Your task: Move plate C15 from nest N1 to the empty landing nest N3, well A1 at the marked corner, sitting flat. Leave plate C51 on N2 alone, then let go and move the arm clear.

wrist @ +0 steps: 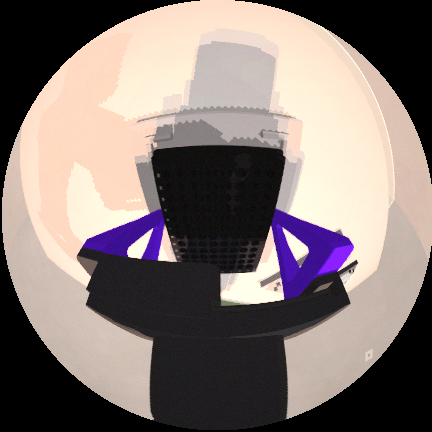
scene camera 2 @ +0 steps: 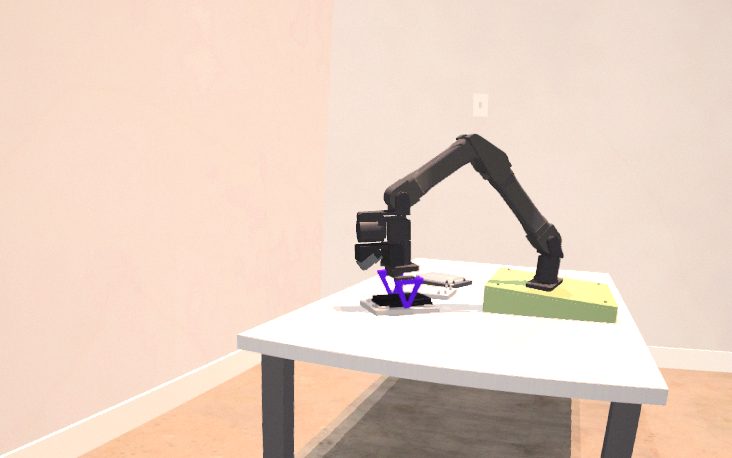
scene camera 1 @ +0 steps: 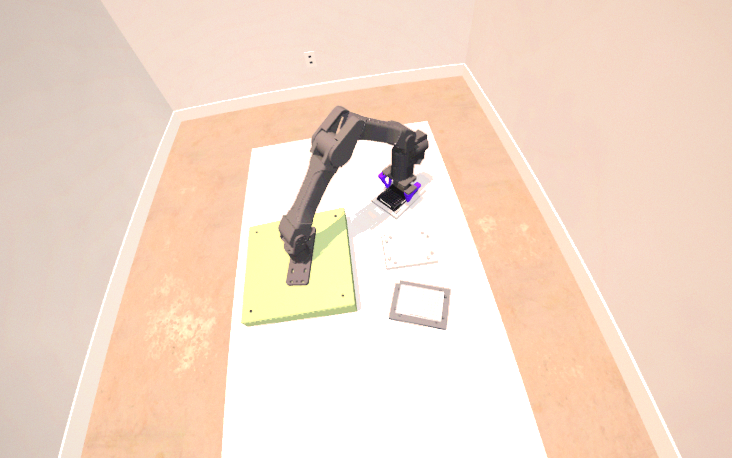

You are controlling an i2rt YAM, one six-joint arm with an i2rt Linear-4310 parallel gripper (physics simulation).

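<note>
A black well plate [scene camera 1: 389, 199] [scene camera 2: 423, 300] [wrist: 218, 190] lies flat, as far as I can see, on a pale nest [scene camera 1: 383, 209] [scene camera 2: 372, 309] at the far end of the row. My gripper [scene camera 1: 397, 192] [scene camera 2: 400, 300] [wrist: 217, 214] is open, its purple fingers low on either side of this plate. A white nest [scene camera 1: 410, 265] [scene camera 2: 445, 294] with small pegs and no plate is in the middle of the row. A dark grey nest [scene camera 1: 444, 310] [scene camera 2: 462, 283] at the other end has a pale rectangle [scene camera 1: 421, 303] within its border. I cannot read plate labels or the corner mark.
The arm stands on a yellow-green base block [scene camera 1: 269, 291] [scene camera 2: 545, 310] beside the row of nests. All stand on a white table [scene camera 1: 367, 388] [scene camera 2: 458, 345]. In scene camera 1, the far table edge is beyond the black plate.
</note>
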